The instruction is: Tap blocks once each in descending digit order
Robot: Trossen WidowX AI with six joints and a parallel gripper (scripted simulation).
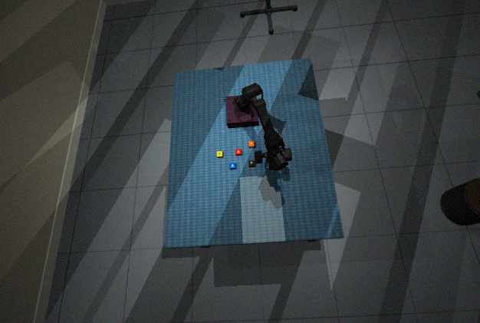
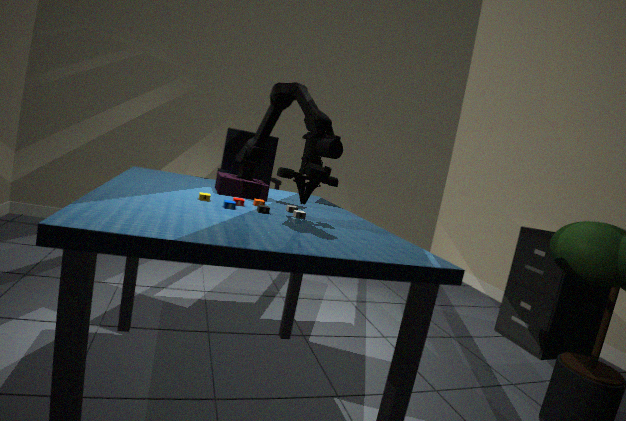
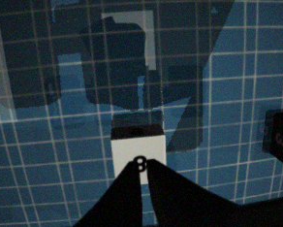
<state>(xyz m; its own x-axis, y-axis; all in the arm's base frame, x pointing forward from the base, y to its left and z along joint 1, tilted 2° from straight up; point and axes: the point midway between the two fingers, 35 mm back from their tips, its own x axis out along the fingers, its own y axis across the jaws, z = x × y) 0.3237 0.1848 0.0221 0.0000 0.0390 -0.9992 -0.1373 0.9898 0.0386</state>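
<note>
Now: gripper tip 1 cm past the white block and 3 cm above it. The rest, counted from my gripper tip: black block: 12 cm to the right, 3 cm below; then orange block: 11 cm behind, 13 cm to the right, 3 cm below; then grey block: 9 cm behind, 2 cm to the right, 3 cm below.
</note>
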